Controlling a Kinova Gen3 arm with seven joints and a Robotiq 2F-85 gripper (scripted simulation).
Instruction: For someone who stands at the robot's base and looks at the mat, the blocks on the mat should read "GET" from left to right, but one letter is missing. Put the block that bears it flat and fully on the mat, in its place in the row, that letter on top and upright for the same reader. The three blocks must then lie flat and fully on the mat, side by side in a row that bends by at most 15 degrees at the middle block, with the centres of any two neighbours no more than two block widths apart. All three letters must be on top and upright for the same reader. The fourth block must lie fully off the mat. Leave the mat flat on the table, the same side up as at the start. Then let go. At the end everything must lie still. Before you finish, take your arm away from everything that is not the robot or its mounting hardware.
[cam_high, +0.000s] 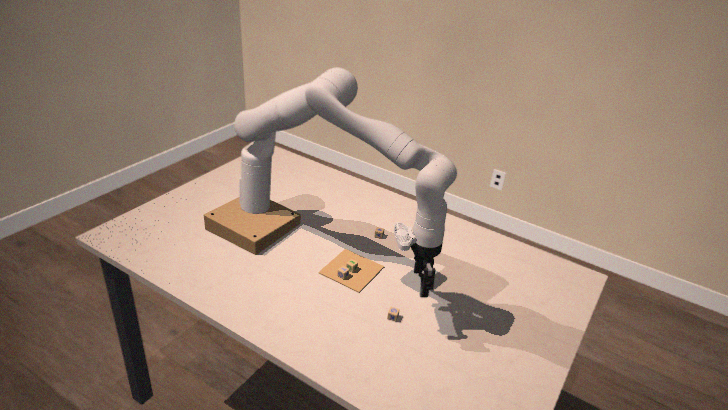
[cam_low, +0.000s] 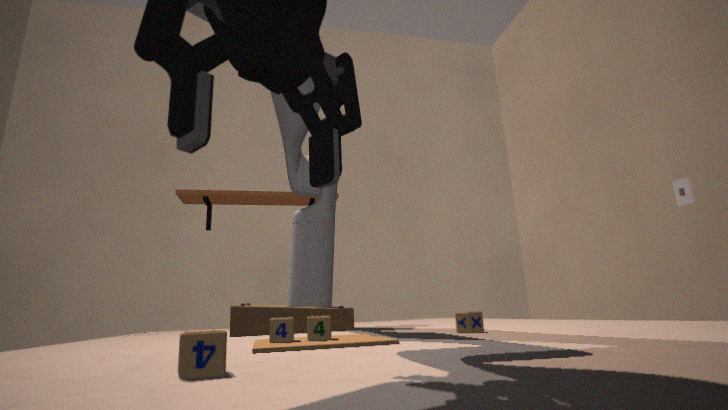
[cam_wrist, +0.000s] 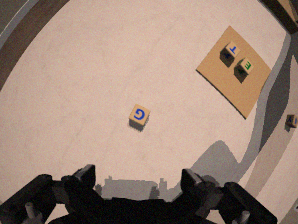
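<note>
My hand is 4 cm past the letter block, 5 cm to the left of it and 11 cm above it. Round my hand: mat (25 cm behind, 1 cm to the left, 12 cm below).
</note>
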